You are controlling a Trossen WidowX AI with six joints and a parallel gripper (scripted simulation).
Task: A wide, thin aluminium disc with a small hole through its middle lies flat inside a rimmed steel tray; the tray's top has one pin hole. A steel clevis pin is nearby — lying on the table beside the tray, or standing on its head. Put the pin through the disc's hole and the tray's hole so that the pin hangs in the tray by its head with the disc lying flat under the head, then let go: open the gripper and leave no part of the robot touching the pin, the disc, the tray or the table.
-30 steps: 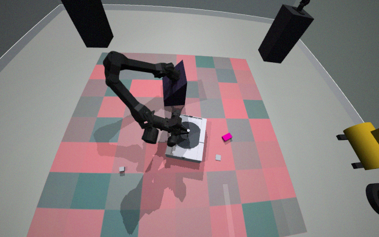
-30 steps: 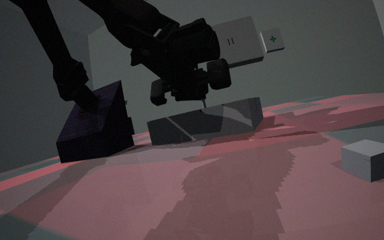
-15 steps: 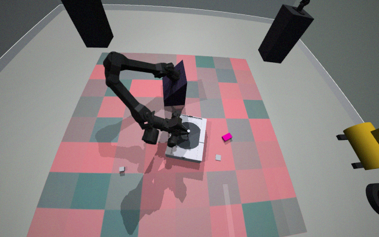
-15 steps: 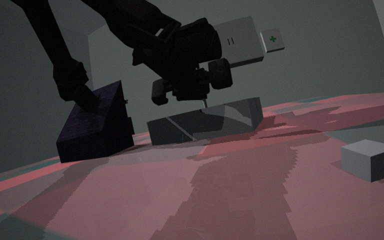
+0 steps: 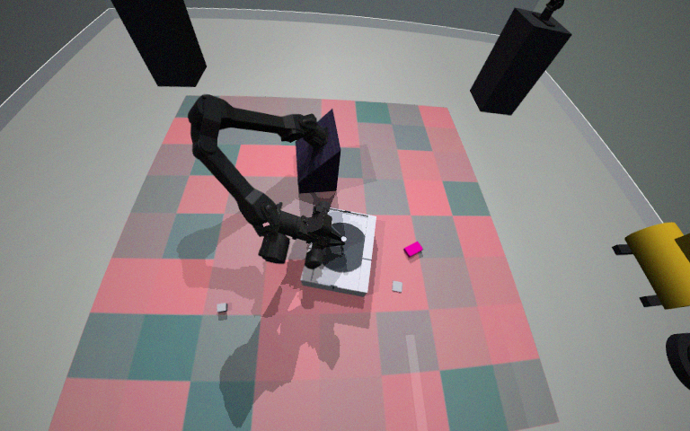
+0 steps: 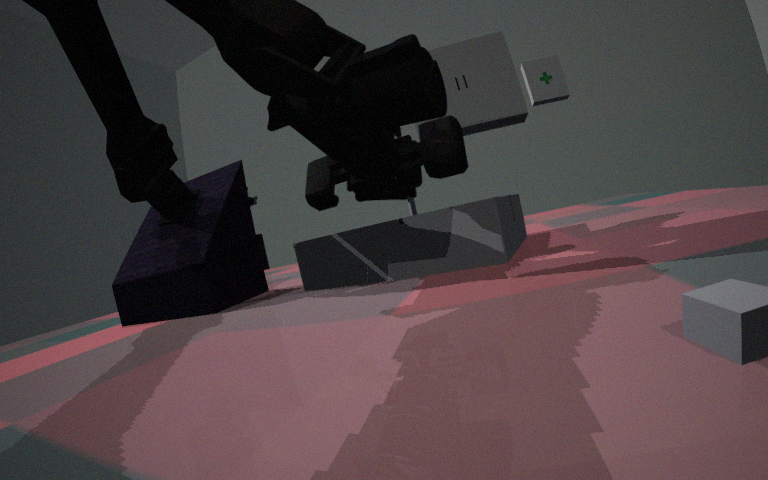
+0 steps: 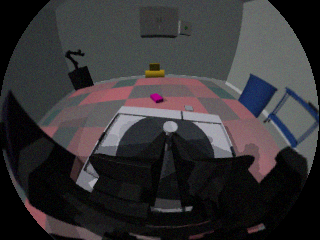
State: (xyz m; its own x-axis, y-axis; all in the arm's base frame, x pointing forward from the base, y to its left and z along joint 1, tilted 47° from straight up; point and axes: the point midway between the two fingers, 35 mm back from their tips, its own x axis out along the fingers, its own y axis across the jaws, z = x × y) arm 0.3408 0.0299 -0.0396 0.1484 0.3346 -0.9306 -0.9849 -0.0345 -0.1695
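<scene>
Now: the steel tray 4 cm below my gripper tip and 1 cm to the right of it. Also, from my gripper tip: dark aluminium disc: 3 cm below, 1 cm to the right; steel clevis pin: 1 cm below; grey cube: 34 cm to the right, 17 cm ahead, 8 cm below.
</scene>
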